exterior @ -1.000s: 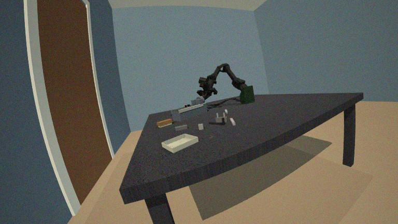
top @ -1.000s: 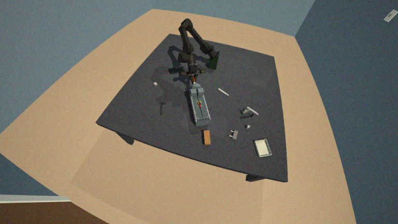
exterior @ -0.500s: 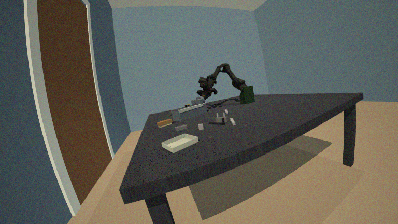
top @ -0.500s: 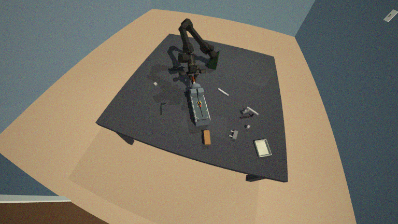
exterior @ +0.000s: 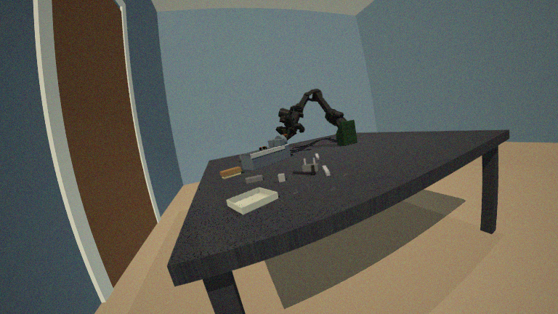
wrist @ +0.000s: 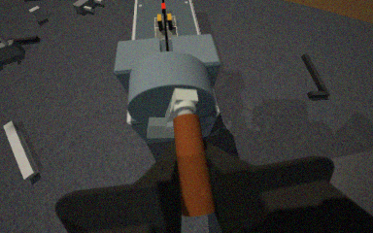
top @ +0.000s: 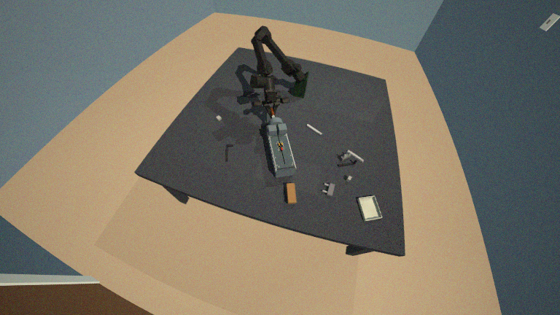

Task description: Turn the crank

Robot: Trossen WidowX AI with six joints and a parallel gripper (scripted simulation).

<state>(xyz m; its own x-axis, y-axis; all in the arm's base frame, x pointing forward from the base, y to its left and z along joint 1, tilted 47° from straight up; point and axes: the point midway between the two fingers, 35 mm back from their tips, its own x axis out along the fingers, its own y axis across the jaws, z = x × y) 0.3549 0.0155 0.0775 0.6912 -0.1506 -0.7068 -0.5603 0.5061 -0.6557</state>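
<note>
The crank is 2 cm above my gripper tip. From my gripper tip the other things lie so: orange crank handle 3 cm above, 1 cm to the right, 1 cm behind; red pointer 15 cm ahead, 11 cm to the left, 1 cm below; orange block 31 cm ahead, 23 cm to the left, 7 cm below.
</note>
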